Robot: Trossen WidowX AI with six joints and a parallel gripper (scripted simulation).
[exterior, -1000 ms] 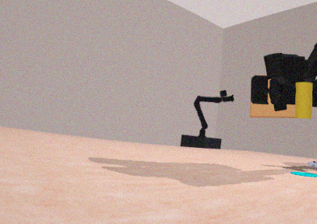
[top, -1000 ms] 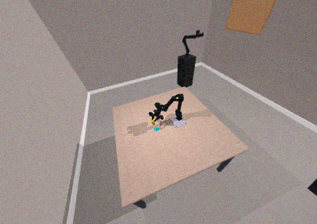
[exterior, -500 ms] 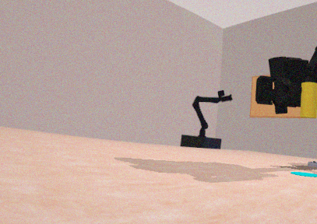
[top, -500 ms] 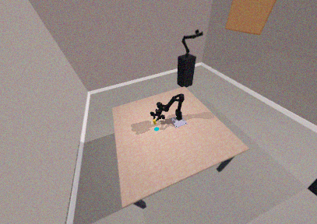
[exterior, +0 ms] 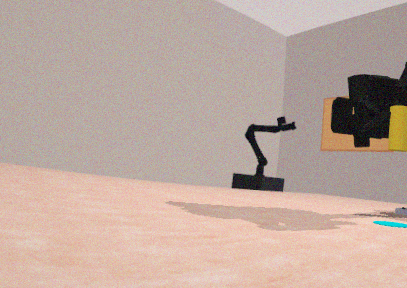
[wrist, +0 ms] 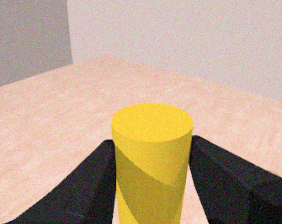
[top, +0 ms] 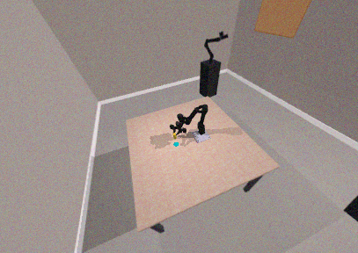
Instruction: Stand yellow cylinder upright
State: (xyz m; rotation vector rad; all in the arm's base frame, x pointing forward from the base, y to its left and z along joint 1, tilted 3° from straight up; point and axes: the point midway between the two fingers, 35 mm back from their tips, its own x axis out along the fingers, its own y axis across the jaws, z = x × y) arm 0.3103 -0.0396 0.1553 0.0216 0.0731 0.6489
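The cyan circle is 160 mm below my gripper tip. Round my gripper tip: yellow tall cylinder (20 mm below).
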